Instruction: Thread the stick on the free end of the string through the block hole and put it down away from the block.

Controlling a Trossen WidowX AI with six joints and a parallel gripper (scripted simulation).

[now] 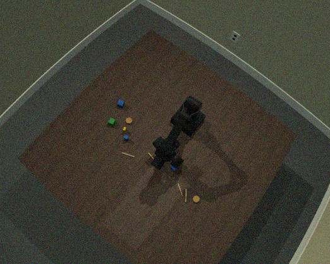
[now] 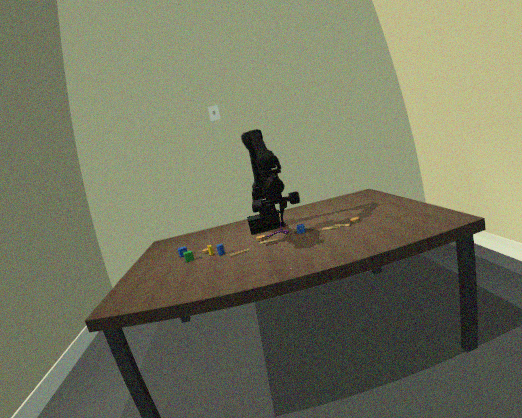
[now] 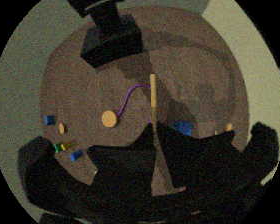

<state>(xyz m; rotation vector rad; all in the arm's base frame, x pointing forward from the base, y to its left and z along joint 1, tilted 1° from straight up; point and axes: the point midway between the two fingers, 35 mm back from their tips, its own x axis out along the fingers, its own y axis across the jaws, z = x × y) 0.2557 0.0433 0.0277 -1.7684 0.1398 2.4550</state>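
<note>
My gripper tip is now 20 mm past the round wooden button, 90 mm to the left of it and 50 mm above it. The rest, counted from my gripper tip: green cube (60 mm ahead, 390 mm to the right, 40 mm below); yellow block (40 mm ahead, 300 mm to the right, 40 mm below); thin stick (10 mm behind, 10 mm above).
</note>
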